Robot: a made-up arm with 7 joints.
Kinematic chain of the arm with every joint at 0, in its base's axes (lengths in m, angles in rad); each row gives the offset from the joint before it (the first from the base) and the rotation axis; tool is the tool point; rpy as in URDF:
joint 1: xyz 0 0 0.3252 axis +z
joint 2: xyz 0 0 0 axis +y
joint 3: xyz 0 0 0.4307 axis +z
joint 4: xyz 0.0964 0 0 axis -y
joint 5: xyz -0.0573 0 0.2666 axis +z
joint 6: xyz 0 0 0 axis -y
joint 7: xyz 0.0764 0 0 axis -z
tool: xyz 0 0 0 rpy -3.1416 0 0
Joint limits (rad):
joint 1: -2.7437..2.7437
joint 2: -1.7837..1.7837
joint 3: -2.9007..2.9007
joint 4: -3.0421..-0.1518
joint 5: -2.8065..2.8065
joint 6: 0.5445..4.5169
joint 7: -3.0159..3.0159
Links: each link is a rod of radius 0.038 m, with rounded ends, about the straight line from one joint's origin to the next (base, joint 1, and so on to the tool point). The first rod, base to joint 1, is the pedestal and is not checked.
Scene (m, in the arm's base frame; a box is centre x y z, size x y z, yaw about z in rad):
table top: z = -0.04
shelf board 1: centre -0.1 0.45 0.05 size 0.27 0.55 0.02 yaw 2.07
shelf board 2: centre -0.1 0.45 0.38 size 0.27 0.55 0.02 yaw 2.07
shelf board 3: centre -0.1 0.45 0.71 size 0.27 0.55 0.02 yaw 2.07
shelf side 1: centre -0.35 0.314 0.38 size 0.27 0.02 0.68 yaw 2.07
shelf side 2: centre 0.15 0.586 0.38 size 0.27 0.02 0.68 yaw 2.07
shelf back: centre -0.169 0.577 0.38 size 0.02 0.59 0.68 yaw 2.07
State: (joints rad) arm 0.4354 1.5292 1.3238 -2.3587 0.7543 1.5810 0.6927
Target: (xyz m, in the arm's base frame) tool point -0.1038 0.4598 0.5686
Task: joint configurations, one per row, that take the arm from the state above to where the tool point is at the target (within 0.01 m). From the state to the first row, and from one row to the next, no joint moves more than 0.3 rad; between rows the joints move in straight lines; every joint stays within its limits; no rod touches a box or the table.
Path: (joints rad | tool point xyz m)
1: 0.2447 1.4908 1.2654 -2.5348 0.7526 1.5564 0.6927 | 0.1048 0.3590 0.2390
2: 0.0539 1.4523 1.2070 -2.7110 0.7509 1.5318 0.6927 | 0.1382 0.2793 0.2415
3: 0.1202 1.4200 1.4890 -2.6969 0.7510 1.4885 0.6927 | 0.1094 0.3061 0.3275
4: 0.1864 1.3876 1.7710 -2.6828 0.7511 1.4452 0.6927 | 0.0765 0.3054 0.4154
5: 0.2527 1.3552 2.0531 -2.6687 0.7512 1.4019 0.6927 | 0.0459 0.2774 0.4980
6: 0.3189 1.3228 2.3351 -2.6547 0.7513 1.3586 0.6927 | 0.0241 0.2252 0.5686
7: 0.5290 1.2147 2.0880 -2.3617 0.7527 1.4655 0.6927 | -0.0390 0.3505 0.5808
8: 0.7390 1.1066 1.8408 -2.0687 0.7541 1.5723 0.6927 | -0.1038 0.4598 0.5686

